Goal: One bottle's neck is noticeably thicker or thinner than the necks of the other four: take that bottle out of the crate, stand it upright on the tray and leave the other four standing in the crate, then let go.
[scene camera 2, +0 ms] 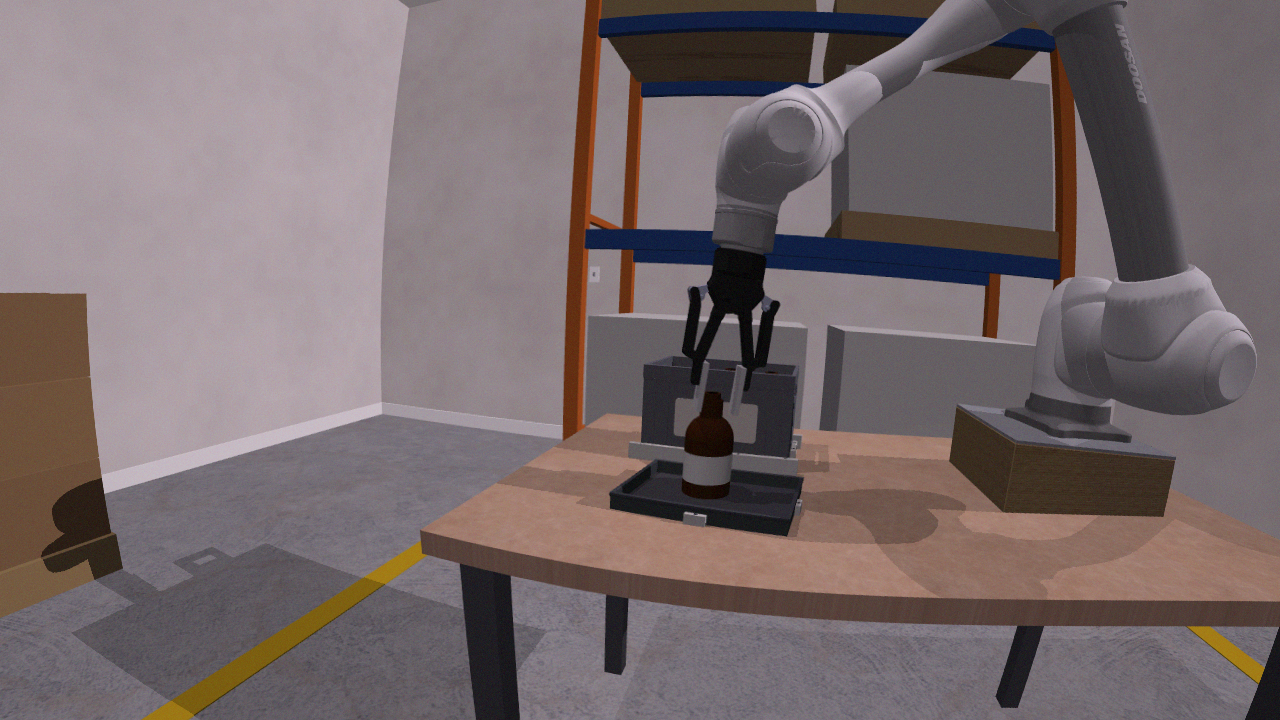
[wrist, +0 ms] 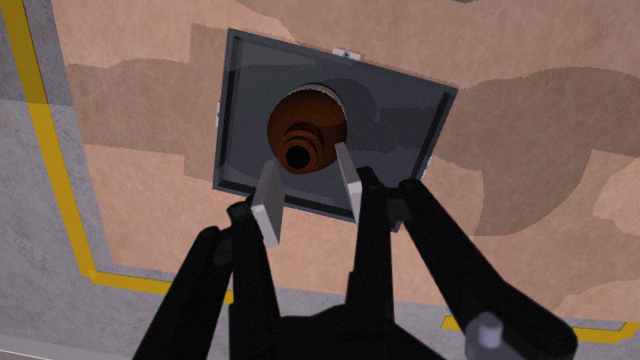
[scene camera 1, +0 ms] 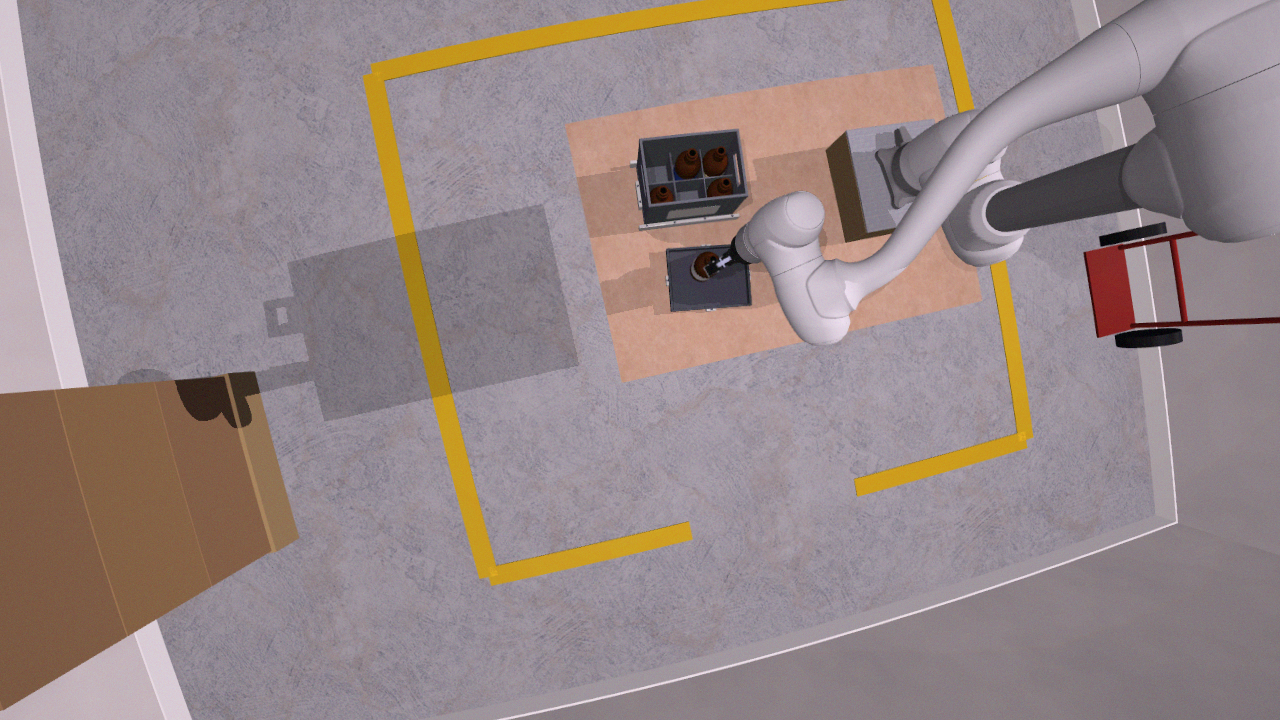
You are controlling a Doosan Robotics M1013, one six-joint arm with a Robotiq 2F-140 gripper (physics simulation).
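Pixels of known places: gripper, between the fingertips: (scene camera 2: 715, 411) (wrist: 309, 168); arm's base, origin of its link: (scene camera 2: 1064, 428) (scene camera 1: 908, 173).
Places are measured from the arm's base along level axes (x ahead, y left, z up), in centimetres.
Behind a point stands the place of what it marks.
A brown bottle (scene camera 1: 700, 260) @(z 0.5, x 69.8, y 3.7 cm) (scene camera 2: 708, 438) @(z -1.3, x 67.8, y 8.7 cm) (wrist: 310, 112) @(z 0.7, x 66.9, y 2.8 cm) with a white label stands upright on the dark tray (scene camera 1: 716, 297) @(z -10.7, x 66.0, y 14.8 cm) (scene camera 2: 767, 492) @(z -10.7, x 57.7, y 4.6 cm) (wrist: 255, 100) @(z -10.7, x 74.5, y 3.3 cm). My gripper (scene camera 1: 714, 265) @(z 2.3, x 67.1, y 7.0 cm) (scene camera 2: 717, 410) @(z 2.3, x 67.1, y 7.0 cm) (wrist: 309, 168) @(z 2.3, x 67.1, y 7.0 cm) is open, with one finger on each side of the bottle's neck and gaps between fingers and neck. The grey crate (scene camera 1: 652, 212) @(z 1.3, x 78.0, y -13.3 cm) (scene camera 2: 658, 402) @(z -0.5, x 76.4, y -13.0 cm) stands behind the tray. In scene camera 1, several brown bottles stand in its compartments: one bottle (scene camera 1: 687, 164) @(z 1.4, x 63.9, y -22.7 cm) and another (scene camera 1: 716, 162) @(z 1.5, x 55.9, y -20.6 cm) at the back, one (scene camera 1: 661, 193) @(z 5.0, x 74.6, y -16.2 cm) at the front left and one (scene camera 1: 720, 187) @(z 3.9, x 58.3, y -12.8 cm) at the front right.
The tray and crate stand close together on the wooden table (scene camera 1: 662, 349) @(z -11.2, x 87.6, y 24.0 cm) (scene camera 2: 581, 546) @(z -11.2, x 82.6, y 27.4 cm). The arm's base sits on a wooden block (scene camera 1: 838, 188) @(z -8.7, x 17.1, y -4.1 cm) (scene camera 2: 1083, 483) @(z -5.9, x 6.0, y 14.7 cm) to the right. A tall orange and blue rack (scene camera 2: 580, 268) stands behind the table.
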